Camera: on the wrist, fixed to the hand. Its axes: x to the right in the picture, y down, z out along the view.
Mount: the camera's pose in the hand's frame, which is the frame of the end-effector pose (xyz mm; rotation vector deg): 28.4 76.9 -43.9 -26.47 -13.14 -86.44
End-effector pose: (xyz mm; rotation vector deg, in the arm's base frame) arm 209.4 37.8 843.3 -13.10 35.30 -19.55
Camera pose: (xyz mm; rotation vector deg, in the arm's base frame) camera 223.5 93.0 769.8 -66.87 9.96 -91.51
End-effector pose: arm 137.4 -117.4 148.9 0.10 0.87 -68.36
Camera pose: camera 218.9 -115.0 104.1 -37.43 5.91 -152.45
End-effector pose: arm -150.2 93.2 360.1 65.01 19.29 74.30
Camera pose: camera -219.0 127.7 412.3 20.24 29.86 -6.52
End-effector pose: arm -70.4 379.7 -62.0 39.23 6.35 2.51
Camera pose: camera -47.6 469.0 -49.6 0.62 20.54 -80.83
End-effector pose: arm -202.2 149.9 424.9 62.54 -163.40 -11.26
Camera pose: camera -268.6 183.7 480.6 -152.03 70.41 53.15
